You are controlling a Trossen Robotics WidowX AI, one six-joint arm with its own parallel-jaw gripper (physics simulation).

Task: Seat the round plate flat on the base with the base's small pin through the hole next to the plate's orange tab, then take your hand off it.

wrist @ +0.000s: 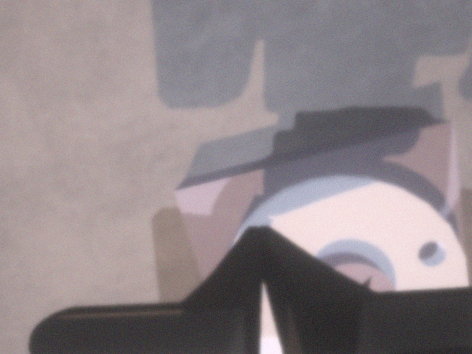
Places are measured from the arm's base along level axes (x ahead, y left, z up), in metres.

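Pixels of known places: gripper, fingertip midpoint: (258, 236).
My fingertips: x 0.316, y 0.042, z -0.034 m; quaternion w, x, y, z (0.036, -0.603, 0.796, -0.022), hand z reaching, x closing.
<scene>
For each thing: its top centre in the pictures, then the offset to it from my fingertips. "spot": a spot on its surface instead. Level surfaces: height alone.
- round plate, top centre: (350, 314) dy -0.025, dx -0.042, dz +0.005 m
- mauve base, surface spot: (225, 235) spot: dy +0.016, dx -0.003, dz -0.019 m
- small round hole, surface spot: (431, 253) spot: dy -0.073, dx -0.042, dz -0.019 m
- beige table top, surface height: dz -0.043 m
The round plate (415, 215) is white and lies over the mauve base (225, 235) in the lower right of the wrist view. A small round hole (431, 253) shows near its right edge, and part of its larger middle opening shows beside the fingers. The plate's orange tab and the base's small pin cannot be made out. Whether the plate lies fully flat is unclear. My gripper (258, 236) is shut and empty. Its black fingertips are together over the plate's left part and hide much of it.
The beige table top (75, 150) spans the left side. Large grey shadows fall across the table at the top and over the back of the base. A brownish strip (172, 250) shows along the base's left side.
</scene>
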